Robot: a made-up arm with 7 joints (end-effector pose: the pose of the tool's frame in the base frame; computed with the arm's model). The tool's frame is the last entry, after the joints.
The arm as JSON. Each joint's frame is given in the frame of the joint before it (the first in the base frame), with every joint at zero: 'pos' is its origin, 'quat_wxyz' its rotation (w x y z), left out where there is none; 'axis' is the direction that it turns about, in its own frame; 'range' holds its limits. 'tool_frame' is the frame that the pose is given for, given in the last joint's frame.
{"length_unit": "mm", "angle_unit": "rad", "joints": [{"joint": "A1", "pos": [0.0, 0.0, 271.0], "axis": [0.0, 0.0, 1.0], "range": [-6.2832, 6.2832]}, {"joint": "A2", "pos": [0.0, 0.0, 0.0], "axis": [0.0, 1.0, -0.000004], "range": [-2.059, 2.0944]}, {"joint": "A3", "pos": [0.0, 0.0, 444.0], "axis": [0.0, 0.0, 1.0], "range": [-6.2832, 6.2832]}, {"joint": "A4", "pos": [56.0, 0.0, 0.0], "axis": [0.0, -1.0, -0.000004], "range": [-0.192, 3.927]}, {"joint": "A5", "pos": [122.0, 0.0, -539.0], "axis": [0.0, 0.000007, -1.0], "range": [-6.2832, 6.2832]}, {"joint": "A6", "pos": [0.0, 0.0, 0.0], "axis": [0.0, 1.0, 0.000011], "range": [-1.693, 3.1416]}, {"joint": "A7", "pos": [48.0, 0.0, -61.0], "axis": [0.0, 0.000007, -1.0], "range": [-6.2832, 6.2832]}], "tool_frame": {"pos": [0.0, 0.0, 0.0], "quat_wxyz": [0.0, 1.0, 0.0, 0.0]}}
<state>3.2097 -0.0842 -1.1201 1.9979 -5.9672 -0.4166 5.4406</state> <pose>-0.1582 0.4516 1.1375 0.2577 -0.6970 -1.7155</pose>
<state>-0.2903 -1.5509 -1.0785 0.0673 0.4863 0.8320 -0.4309</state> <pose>0.1062 -0.2200 0.3712 -1.5670 -0.4439 -1.0900</pose>
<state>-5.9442 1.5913 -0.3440 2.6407 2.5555 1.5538 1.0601</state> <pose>0.9899 0.3152 0.0620 0.1219 1.0602 1.5418</pose>
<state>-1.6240 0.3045 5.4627 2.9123 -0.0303 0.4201 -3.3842</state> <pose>-0.0614 -0.3577 1.2838 -0.5607 0.7159 -3.0132</pose>
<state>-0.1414 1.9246 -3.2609 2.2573 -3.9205 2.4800 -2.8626</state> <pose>0.9636 -0.1485 0.2851 -2.3812 0.0800 2.2281</pose>
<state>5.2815 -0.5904 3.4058 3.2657 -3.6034 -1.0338 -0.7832</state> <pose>-0.2243 0.4421 1.0988 -1.4786 0.7237 0.4419</pose>
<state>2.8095 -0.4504 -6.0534 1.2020 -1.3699 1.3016 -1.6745</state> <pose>-0.4515 0.0437 0.8535 -3.0384 1.4919 -1.3082</pose>
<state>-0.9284 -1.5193 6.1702 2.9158 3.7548 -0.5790 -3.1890</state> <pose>-0.5762 0.8172 0.4486 0.5575 0.6192 2.6921</pose>
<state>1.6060 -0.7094 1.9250 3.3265 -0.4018 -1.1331 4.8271</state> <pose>0.2439 -0.5528 1.0035 -1.3140 0.7480 -1.5508</pose>
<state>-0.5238 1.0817 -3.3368 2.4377 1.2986 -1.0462 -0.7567</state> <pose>0.6725 -0.2399 0.9497 -1.0611 1.0694 -0.5825</pose>
